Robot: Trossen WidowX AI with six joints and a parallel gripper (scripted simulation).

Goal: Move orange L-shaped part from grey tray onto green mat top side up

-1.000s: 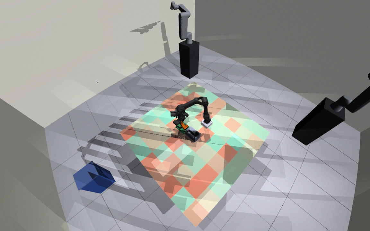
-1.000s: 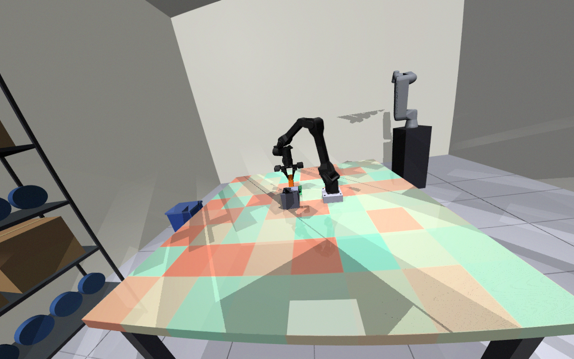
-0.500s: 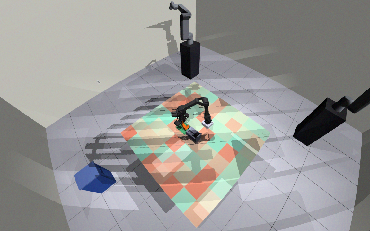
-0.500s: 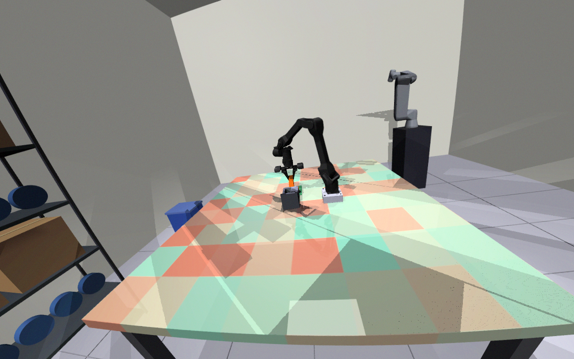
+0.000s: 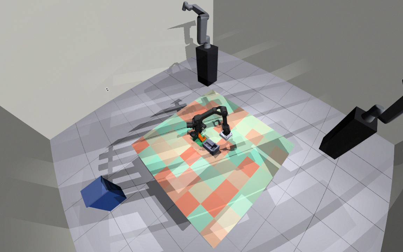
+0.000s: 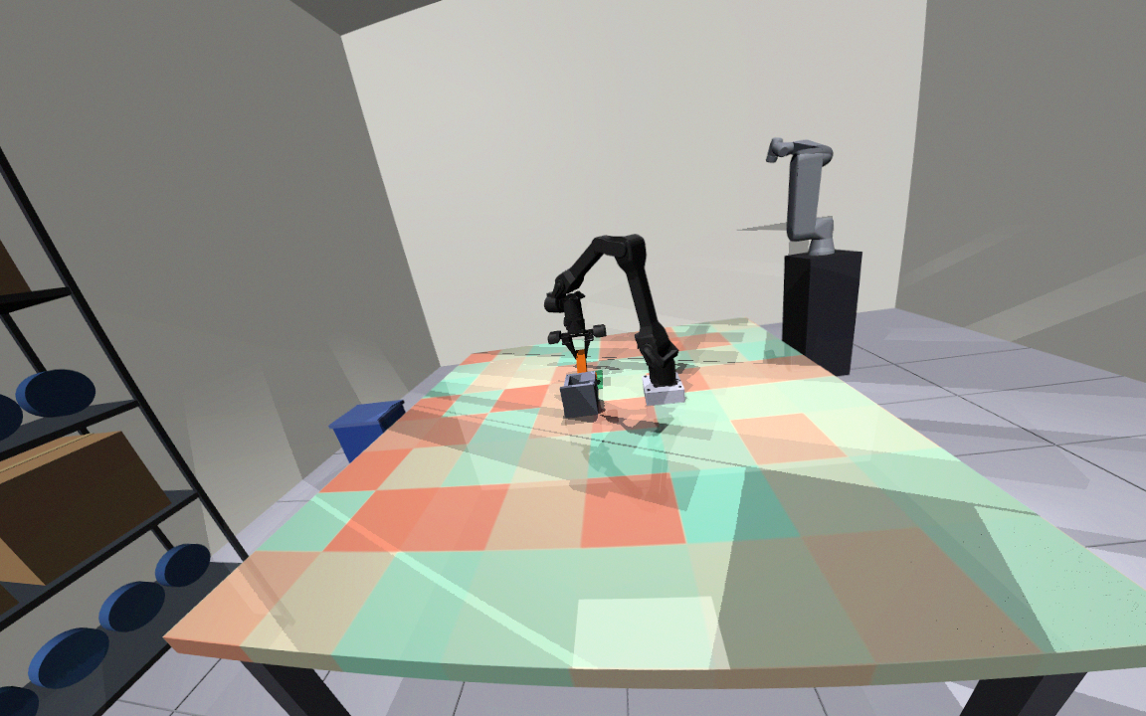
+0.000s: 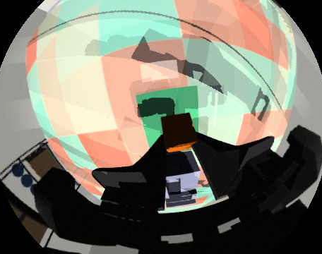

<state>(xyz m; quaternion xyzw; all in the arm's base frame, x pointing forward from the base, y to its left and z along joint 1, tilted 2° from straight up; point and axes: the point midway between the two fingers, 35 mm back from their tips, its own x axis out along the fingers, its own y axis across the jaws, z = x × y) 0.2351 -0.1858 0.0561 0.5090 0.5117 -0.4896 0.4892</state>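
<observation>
Now: the orange L-shaped part 3 cm to the left of my gripper tip, 3 cm below it and 1 cm behind it. The rest, counted from my gripper tip: green mat 9 cm below, 2 cm to the left; grey tray 17 cm to the left, 9 cm below.
</observation>
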